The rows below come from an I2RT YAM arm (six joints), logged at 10 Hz.
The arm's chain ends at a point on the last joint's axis. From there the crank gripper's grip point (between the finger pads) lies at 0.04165 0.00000 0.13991 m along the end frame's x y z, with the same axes.
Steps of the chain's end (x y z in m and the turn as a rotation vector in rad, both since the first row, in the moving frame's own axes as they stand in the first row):
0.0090 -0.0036 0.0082 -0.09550 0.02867 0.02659
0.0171 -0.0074 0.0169 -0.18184 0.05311 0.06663
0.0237 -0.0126 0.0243 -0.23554 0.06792 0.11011
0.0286 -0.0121 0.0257 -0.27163 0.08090 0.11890
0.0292 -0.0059 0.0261 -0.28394 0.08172 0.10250
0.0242 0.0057 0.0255 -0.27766 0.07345 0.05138
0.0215 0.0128 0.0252 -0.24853 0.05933 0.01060
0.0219 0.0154 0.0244 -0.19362 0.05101 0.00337
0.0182 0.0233 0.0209 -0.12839 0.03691 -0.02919
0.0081 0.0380 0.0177 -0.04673 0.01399 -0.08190
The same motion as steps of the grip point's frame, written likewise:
0.0128 0.0108 0.0063 -0.09550 0.02867 0.02659
0.0235 0.0207 0.0119 -0.18184 0.05311 0.06663
0.0309 0.0247 0.0168 -0.23554 0.06792 0.11011
0.0371 0.0304 0.0161 -0.27163 0.08090 0.11890
0.0381 0.0375 0.0161 -0.28394 0.08172 0.10250
0.0332 0.0459 0.0165 -0.27766 0.07345 0.05138
0.0295 0.0474 0.0182 -0.24853 0.05933 0.01060
0.0289 0.0423 0.0195 -0.19362 0.05101 0.00337
0.0236 0.0398 0.0182 -0.12839 0.03691 -0.02919
0.0102 0.0410 0.0170 -0.04673 0.01399 -0.08190

